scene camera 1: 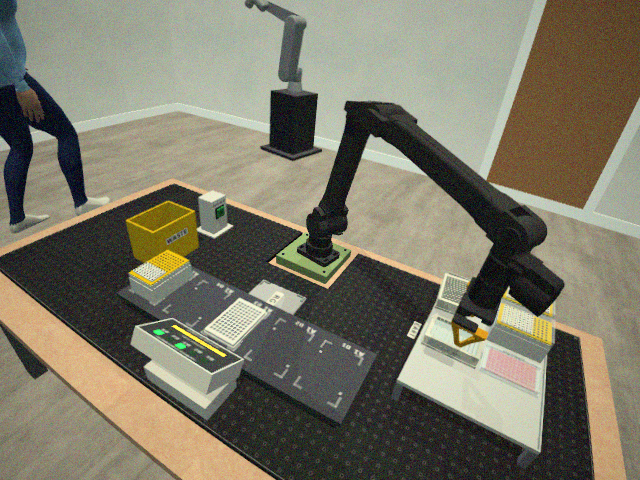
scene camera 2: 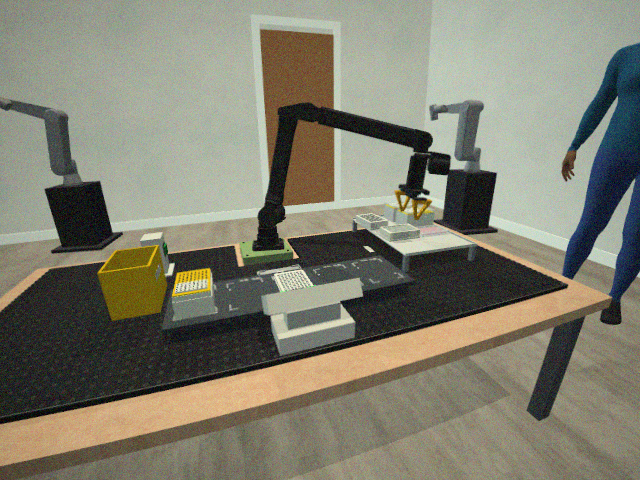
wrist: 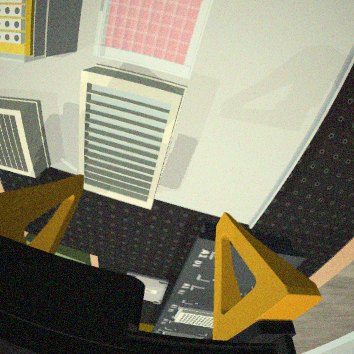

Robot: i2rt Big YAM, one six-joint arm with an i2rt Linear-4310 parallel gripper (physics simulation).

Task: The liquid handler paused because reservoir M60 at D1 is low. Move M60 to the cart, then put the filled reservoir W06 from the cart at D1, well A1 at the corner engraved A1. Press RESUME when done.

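Frame: origin at the arm's base, x ahead, y left, z up, level; metres.
Seen in the pictures: gripper, fingertip midpoint: (scene camera 1: 463, 330) (scene camera 2: 409, 215) (wrist: 152, 201); arm's base, origin of the base link: (scene camera 1: 317, 254) (scene camera 2: 268, 246).
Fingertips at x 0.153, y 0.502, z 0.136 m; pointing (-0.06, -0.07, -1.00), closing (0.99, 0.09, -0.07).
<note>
Offsets run from my fingertips to a thing's top centre. "spot": to the spot under its first point.
A pale slatted reservoir @(dy -0.013, dx -0.043, dz -0.060 m) (scene camera 1: 448, 342) (scene camera 2: 399, 232) (wrist: 125, 142) lies flat on the white cart @(dy +0.048, dx -0.104, dz -0.086 m) (scene camera 1: 465, 395) (scene camera 2: 439, 246) (wrist: 270, 135). A second pale slatted piece @(dy -0.068, dx -0.205, dz -0.060 m) (scene camera 1: 453, 289) (scene camera 2: 370, 221) (wrist: 14, 142) is at the cart's back. No label on either is readable now, so M60 and W06 cannot be told apart. My gripper (scene camera 2: 409, 213) (wrist: 152, 201) is open and empty, above and near the first reservoir. Slot D1 @(spot: dy -0.185, dx +0.205, dz -0.104 m) (scene camera 1: 330, 373) (scene camera 2: 383, 276) on the dark deck holds no labware. The console @(spot: dy -0.410, dx +0.401, dz -0.024 m) (scene camera 1: 180, 343) (scene camera 2: 312, 304) has green buttons; the RESUME lettering is not readable.
A pink plate @(dy +0.121, dx -0.059, dz -0.078 m) (scene camera 1: 511, 369) (scene camera 2: 435, 230) (wrist: 152, 30) and yellow-topped tip boxes @(dy +0.108, dx -0.166, dz -0.021 m) (scene camera 1: 524, 324) stand on the cart close to the gripper. A white plate @(dy -0.432, dx +0.246, dz -0.089 m) (scene camera 1: 236, 321) and a tip box @(dy -0.677, dx +0.289, dz -0.039 m) (scene camera 1: 160, 276) stand on the deck. A yellow waste bin @(dy -0.861, dx +0.171, dz -0.017 m) (scene camera 1: 162, 235) stands at the far left.
</note>
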